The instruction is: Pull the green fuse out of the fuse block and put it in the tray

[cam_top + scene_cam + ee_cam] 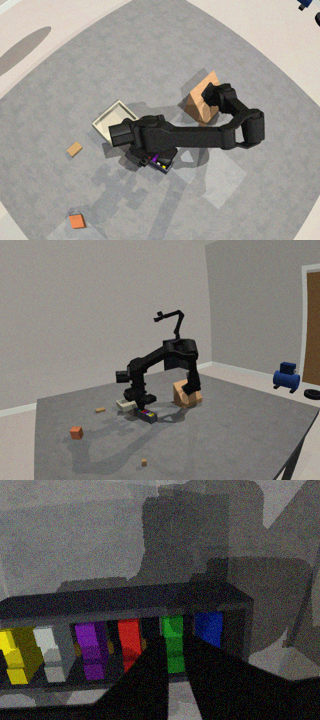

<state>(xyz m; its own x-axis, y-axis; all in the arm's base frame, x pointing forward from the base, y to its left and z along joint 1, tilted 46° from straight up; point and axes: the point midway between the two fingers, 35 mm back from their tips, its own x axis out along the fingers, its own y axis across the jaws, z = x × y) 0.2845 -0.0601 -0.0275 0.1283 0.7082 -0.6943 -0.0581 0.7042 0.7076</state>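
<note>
My gripper tip is now 20 mm to the left of the blue fuse and 10 mm above it. From my gripper tip the other things lie so: green fuse (10 mm below); then red fuse (20 mm to the left, 10 mm below); then flat tan block (200 mm to the right, 150 mm ahead, 30 mm below).
</note>
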